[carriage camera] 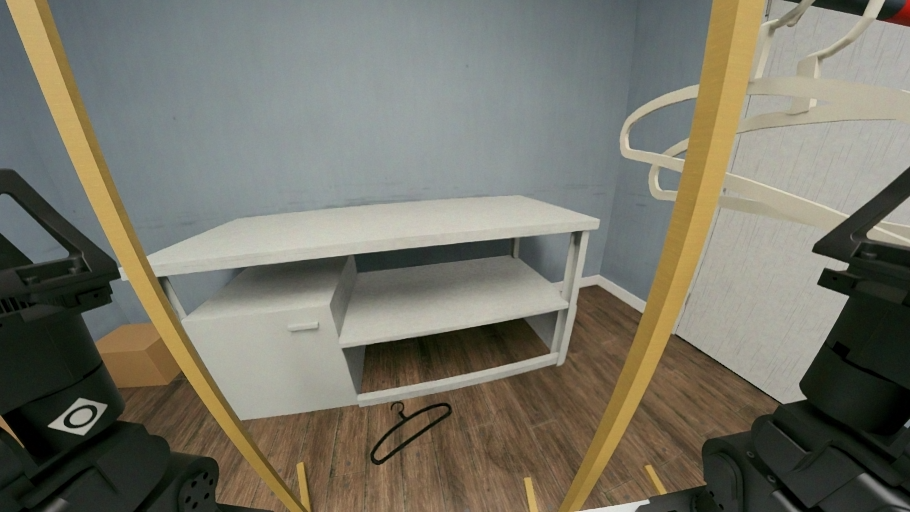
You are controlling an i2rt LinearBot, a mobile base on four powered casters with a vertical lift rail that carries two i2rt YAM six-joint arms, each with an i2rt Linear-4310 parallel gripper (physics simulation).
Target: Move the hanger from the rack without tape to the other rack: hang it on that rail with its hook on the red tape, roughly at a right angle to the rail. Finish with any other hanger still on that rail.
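Frame: origin at the left arm's base, x ahead, y left, z up, level; centimetres.
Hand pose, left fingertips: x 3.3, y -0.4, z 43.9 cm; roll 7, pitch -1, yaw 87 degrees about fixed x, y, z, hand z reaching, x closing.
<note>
After its pixels a point has its place.
A black hanger (416,433) @[z -68.3, x 56.5, y -13.5 cm] lies flat on the floor in front of the white desk. Two white hangers (655,156) @[z 42.7, x 28.1, y -63.7 cm] (763,206) @[z 37.8, x 13.9, y -67.1 cm] hang at the upper right, with their hooks on the dark part of the rail (846,6) @[z 56.4, x 12.9, y -68.3 cm], left of the red tape (900,14) @[z 56.5, x 12.5, y -74.7 cm]. The wooden post (715,95) @[z 47.8, x 13.0, y -55.7 cm] of that rack crosses in front of them. A post (95,159) @[z 46.3, x 22.5, y 19.2 cm] of the rack without tape stands at the left; its rail does not show. My left gripper (8,184) at the left edge and my right gripper (900,191) at the right edge are open, partly cut off, and away from the hangers.
The white desk (381,226) @[z 17.0, x 88.7, y -3.4 cm] with a cabinet (267,362) @[z -34.1, x 64.4, y 49.4 cm] and shelf stands against the wall, beyond the two posts. A cardboard box (136,356) @[z -46.3, x 74.1, y 148.5 cm] is at the left. A white door (750,286) @[z -17.5, x 82.9, y -191.0 cm] is at the right. Wooden rack feet (303,487) @[z -67.1, x 32.7, y 27.3 cm] (530,493) @[z -67.1, x 30.8, y -57.5 cm] show low down.
</note>
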